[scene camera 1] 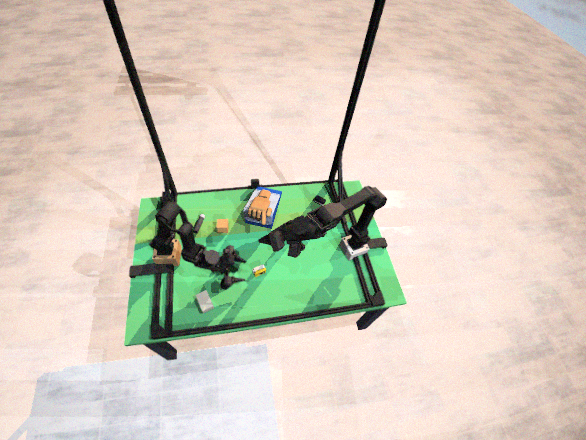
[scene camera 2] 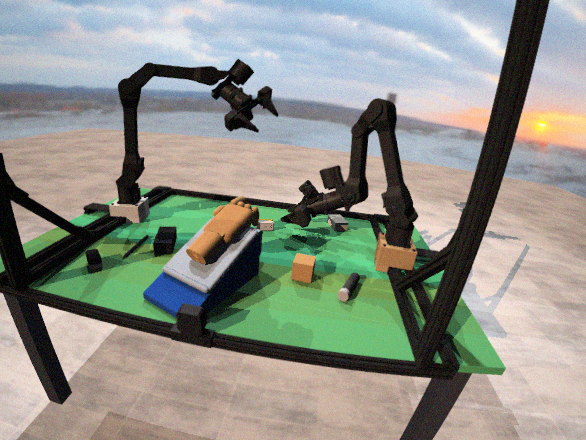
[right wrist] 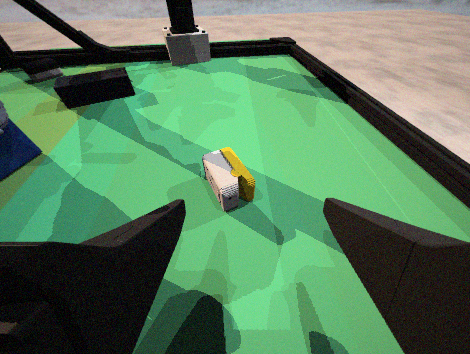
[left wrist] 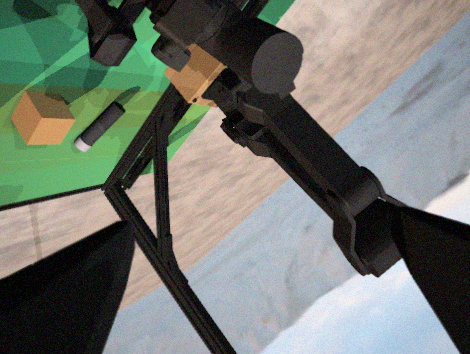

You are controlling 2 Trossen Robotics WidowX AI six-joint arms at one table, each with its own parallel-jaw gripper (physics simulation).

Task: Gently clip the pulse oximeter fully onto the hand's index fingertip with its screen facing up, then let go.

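Places are measured from the left arm's base along level axes (x ahead, y left, z up), in centimetres.
Pixels of known places: left gripper, fingertip midpoint: (scene camera 1: 264,237) (scene camera 2: 268,123) (left wrist: 263,227); right gripper, fingertip midpoint: (scene camera 1: 245,270) (scene camera 2: 284,215) (right wrist: 254,205); left arm's base at its link origin: (scene camera 1: 355,243) (scene camera 2: 129,200) (right wrist: 183,30); right arm's base at its link origin: (scene camera 1: 165,248) (scene camera 2: 397,241).
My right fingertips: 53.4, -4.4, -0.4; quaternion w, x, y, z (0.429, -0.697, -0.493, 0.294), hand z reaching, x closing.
Note:
For each thing: its top centre in the pictures, then the offset to it from my right fingertips, as dx, dy, dz.
- yellow pulse oximeter at its top centre: (right wrist: 226,165) (scene camera 2: 265,220) (scene camera 1: 259,269) -6.2, +0.2, -2.3
- orange cube at its top centre: (left wrist: 51,131) (scene camera 2: 304,259) (scene camera 1: 222,223) +3.0, -28.1, -0.5
- dark cylinder at its top centre: (left wrist: 104,132) (scene camera 2: 350,281) (scene camera 1: 198,222) +13.7, -34.0, -2.7
- grey box at its top centre: (scene camera 2: 337,218) (scene camera 1: 204,300) +20.2, +6.0, -2.5
- thin dark stick at its top centre: (scene camera 2: 135,245) -43.1, -17.6, -4.6
The white and yellow pulse oximeter (scene camera 1: 259,270) (scene camera 2: 266,225) (right wrist: 220,182) lies on its side on the green table, its two halves side by side. My right gripper (scene camera 1: 244,270) (scene camera 2: 295,202) (right wrist: 254,205) is open and low over the table, tilted forward. The oximeter is ahead of its fingertips, apart from them. The tan hand (scene camera 1: 261,201) (scene camera 2: 230,222) rests on a sloped blue wedge (scene camera 1: 276,200) (scene camera 2: 170,295) with a pale top. One finger reaches beyond the others in scene camera 1. My left gripper (scene camera 1: 276,248) (scene camera 2: 267,123) (left wrist: 263,227) is open, empty and high above the table.
An orange cube (scene camera 1: 222,226) (scene camera 2: 303,268) (left wrist: 45,120) and a dark cylinder (scene camera 1: 200,220) (scene camera 2: 349,287) (left wrist: 100,127) lie near the right arm's base. A grey box (scene camera 1: 204,302) (scene camera 2: 338,222) lies beyond the right gripper. Black blocks (scene camera 2: 165,240) (right wrist: 95,87) and a thin dark stick (scene camera 2: 135,246) lie beside the wedge.

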